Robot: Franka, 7 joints.
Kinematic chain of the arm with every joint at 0, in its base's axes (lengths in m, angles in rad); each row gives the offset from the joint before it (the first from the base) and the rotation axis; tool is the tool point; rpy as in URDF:
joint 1: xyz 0 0 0.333 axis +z
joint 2: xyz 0 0 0 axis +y
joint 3: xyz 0 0 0.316 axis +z
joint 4: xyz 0.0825 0 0 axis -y
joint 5: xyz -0.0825 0 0.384 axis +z
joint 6: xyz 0 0 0 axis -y
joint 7: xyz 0.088 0 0 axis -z
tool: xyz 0 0 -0.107 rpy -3.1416 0 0
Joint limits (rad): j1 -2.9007..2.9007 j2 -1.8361..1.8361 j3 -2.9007..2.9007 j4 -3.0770..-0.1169 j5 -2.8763..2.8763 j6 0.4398..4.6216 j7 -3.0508..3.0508
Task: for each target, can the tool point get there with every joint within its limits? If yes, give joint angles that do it. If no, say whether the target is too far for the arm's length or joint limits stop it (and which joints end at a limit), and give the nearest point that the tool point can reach.
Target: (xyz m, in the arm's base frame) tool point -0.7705 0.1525 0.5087
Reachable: yes | joints 2.3319 0.9993 1.1236 -1.2341 -0.1913 3.1046 -2.3521
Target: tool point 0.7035 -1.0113 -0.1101
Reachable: no: too far | nearest point 0.4610 -0.6627 0.0426 | short by 0.451 m
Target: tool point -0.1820 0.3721 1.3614
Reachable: no: too far | nearest point -0.1408 0.2879 1.1288 | short by 0.251 m
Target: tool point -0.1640 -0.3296 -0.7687
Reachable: no: too far | nearest point -0.1475 -0.2964 -0.3586 | short by 0.412 m
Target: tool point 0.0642 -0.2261 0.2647
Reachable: yes | joints -1.0191 -0.1459 -0.0753 -2.7434 -0.3804 1.2709 -2.3367
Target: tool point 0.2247 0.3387 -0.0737
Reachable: yes | joints 2.0149 1.4294 -0.6542 -1.9269 -0.1818 1.8836 0.2040
